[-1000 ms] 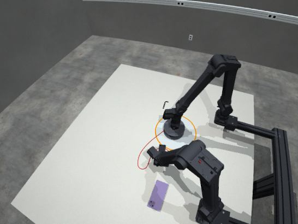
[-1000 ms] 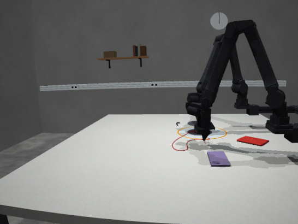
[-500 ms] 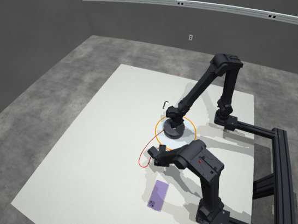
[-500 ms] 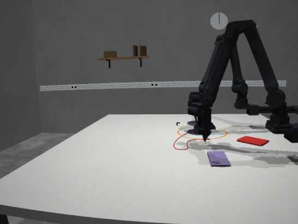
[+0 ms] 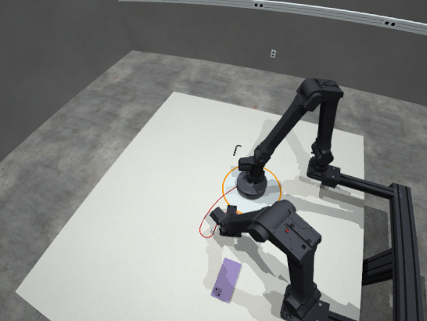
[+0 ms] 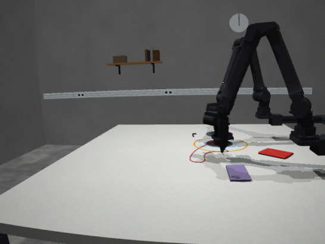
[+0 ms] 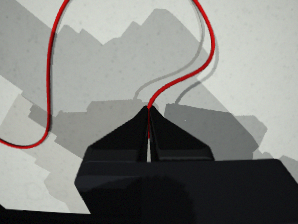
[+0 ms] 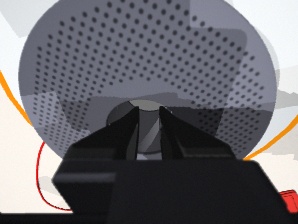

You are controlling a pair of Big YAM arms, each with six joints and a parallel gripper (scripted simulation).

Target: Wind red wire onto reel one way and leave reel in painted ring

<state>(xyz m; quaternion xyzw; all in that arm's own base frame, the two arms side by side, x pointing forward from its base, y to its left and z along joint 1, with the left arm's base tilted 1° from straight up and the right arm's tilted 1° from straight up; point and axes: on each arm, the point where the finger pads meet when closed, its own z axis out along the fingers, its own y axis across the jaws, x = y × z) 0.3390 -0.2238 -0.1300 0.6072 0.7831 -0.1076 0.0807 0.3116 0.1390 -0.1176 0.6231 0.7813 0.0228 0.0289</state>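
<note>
My right gripper is now 2 cm above the dark grey reel. Also, from my right hand: orange painted ring 5 cm below, 1 cm to the left; small black hex key 25 cm to the right, 17 cm ahead, 5 cm below.
</note>
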